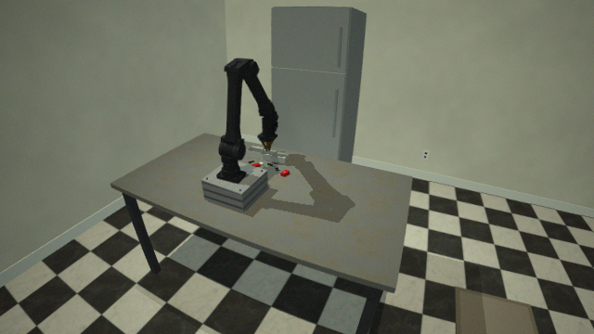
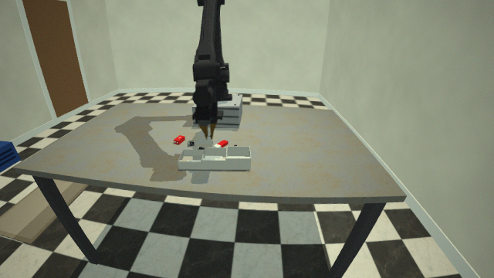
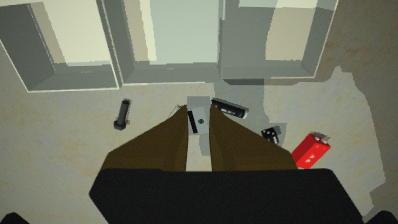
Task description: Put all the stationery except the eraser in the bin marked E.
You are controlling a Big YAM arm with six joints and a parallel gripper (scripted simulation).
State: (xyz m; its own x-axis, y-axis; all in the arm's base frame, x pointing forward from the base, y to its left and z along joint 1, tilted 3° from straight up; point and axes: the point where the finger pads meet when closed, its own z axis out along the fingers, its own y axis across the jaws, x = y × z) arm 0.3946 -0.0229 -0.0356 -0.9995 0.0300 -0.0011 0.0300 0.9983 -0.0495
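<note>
The joined bins is 6 cm below my hand, 5 cm ahead of it and 2 cm to the left of it. Round my hand: black AAA battery 8 cm below, 4 cm behind, 3 cm to the right; then red item 7 cm below, 7 cm behind, 3 cm to the left; then grey pencil sharpener right at my hand.
</note>
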